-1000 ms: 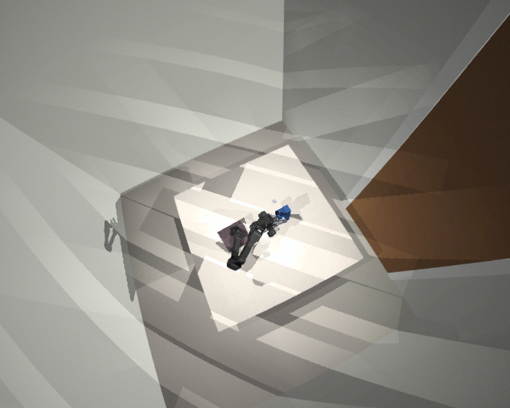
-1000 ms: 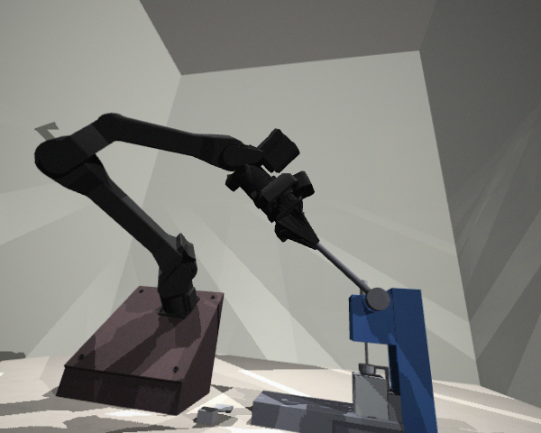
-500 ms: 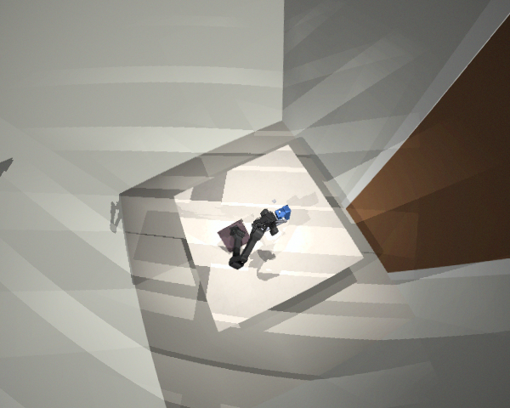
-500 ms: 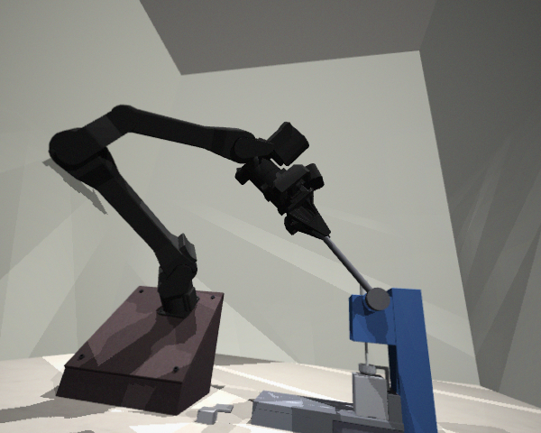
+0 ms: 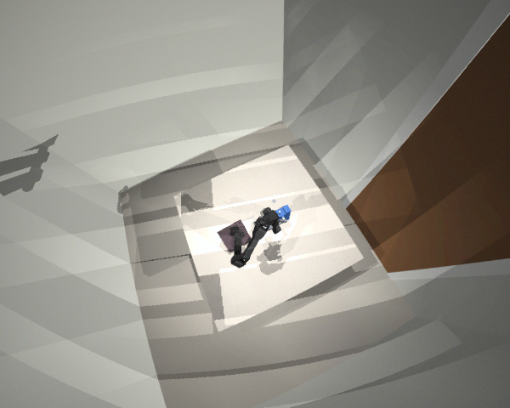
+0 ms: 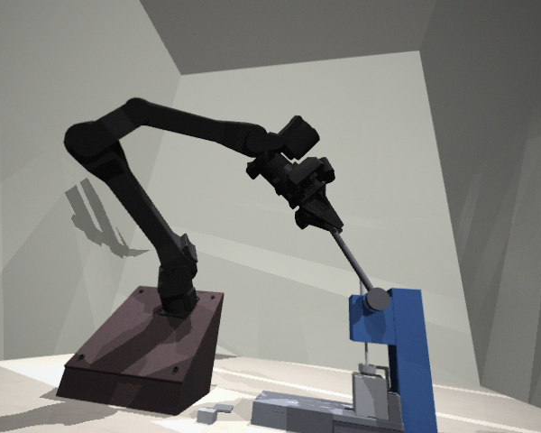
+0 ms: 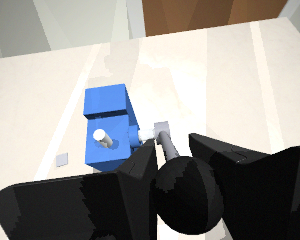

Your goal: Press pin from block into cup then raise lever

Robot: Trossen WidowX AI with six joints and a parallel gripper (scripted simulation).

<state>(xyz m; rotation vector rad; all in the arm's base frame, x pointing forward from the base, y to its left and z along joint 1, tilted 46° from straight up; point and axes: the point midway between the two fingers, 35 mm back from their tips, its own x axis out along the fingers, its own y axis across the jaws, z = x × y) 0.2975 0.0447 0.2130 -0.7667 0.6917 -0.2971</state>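
Right now the press lever is 40 mm below my gripper tip, 10 mm to the left of it and 10 mm ahead of it. From my gripper tip the other things lie so: grey part (290 mm below, 190 mm behind, 20 mm to the left); then thin punch rod (150 mm below, 70 mm to the left, 40 mm ahead).
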